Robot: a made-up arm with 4 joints.
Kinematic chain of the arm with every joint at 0, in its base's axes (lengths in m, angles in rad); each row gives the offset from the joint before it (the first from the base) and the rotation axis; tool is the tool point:
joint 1: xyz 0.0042 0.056 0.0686 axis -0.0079 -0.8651 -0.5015
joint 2: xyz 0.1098 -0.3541 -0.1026 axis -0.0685 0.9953 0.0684
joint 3: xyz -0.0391 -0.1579 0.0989 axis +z
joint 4: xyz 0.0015 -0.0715 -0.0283 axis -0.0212 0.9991 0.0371
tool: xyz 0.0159 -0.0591 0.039
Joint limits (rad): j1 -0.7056..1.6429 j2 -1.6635..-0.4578 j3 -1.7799..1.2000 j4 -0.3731..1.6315
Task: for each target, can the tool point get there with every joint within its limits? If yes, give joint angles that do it. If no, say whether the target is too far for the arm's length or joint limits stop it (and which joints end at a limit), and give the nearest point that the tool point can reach.
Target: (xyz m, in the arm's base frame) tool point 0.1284 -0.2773 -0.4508
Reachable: no: joint limits stop it (at a limit: joint 1, joint 2, joint 3, joint 4) | nearest point 0.0532 -0.4199 -0.2762 | short by 0.238 m
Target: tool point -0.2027 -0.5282 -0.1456
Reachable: yes | joints 1.2000 -1.0848 -0.2000 0.9596
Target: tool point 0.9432 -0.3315 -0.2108
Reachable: no: too far | nearest point 0.2991 -0.4036 -0.0842 | short by 0.660 m
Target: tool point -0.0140 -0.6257 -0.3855
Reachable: no: too far | nearest point -0.0694 -0.5102 -0.2476 | short by 0.188 m
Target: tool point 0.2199 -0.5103 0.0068
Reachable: yes | joints -0.5003 -0.7058 0.7347 -0.0211
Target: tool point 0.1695 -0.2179 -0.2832
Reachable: no: joint limits stop it (at a limit: joint 2, joint 3, joint 4) | nearest point 0.0566 -0.4215 -0.2735 | short by 0.233 m
